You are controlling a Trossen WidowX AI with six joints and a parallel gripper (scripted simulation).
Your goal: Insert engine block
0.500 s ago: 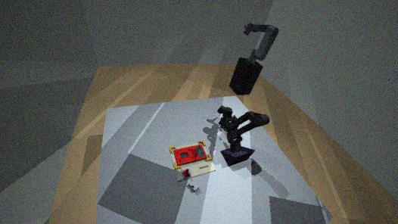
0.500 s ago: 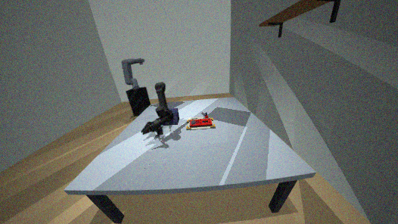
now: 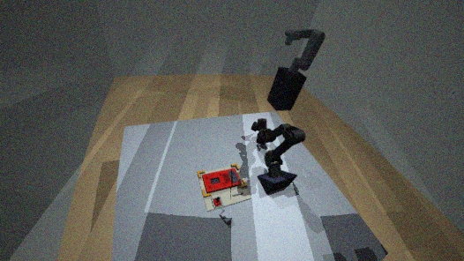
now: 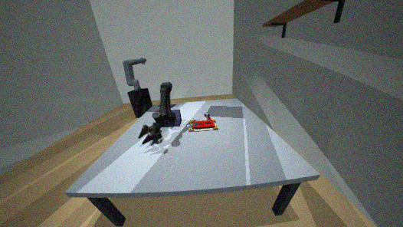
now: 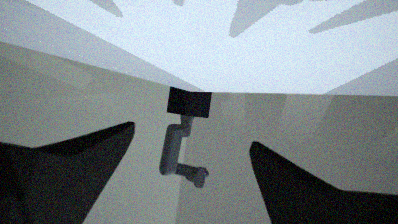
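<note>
The engine block is 47 cm ahead of my gripper tip, 50 cm to the left of it and 7 cm below it.
</note>
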